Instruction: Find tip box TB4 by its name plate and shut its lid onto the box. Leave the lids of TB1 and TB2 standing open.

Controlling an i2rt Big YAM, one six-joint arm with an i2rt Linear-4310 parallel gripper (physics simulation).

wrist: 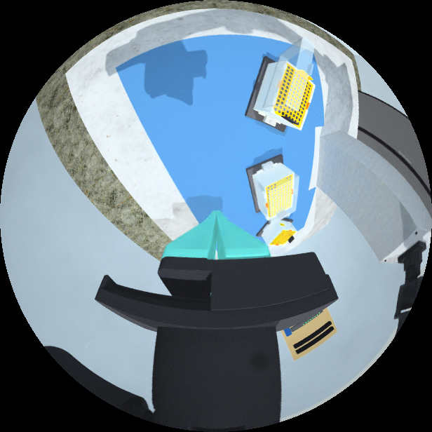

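Note:
My gripper (216, 216) is shut and empty, its teal fingertips together to the left of the middle and lower boxes. A large tip box with a yellow rack (281, 97) sits at the upper right; a clear lid panel (300, 51) rises past its upper end, and its exact angle is hard to tell. A middle tip box (280, 196) sits below it; its yellow rack looks pale through clear plastic. A smaller-looking yellow-racked box (282, 236) sits just below, right of the fingertips, partly cut off from view. No name plate is readable, so I cannot tell which box is TB4.
The boxes stand toward the right side of a blue mat (200, 135) with a pale stone-like border (95, 95). A grey curved body (367, 187) stands close at the right. A tan board with black strips (326, 320) shows at the lower right.

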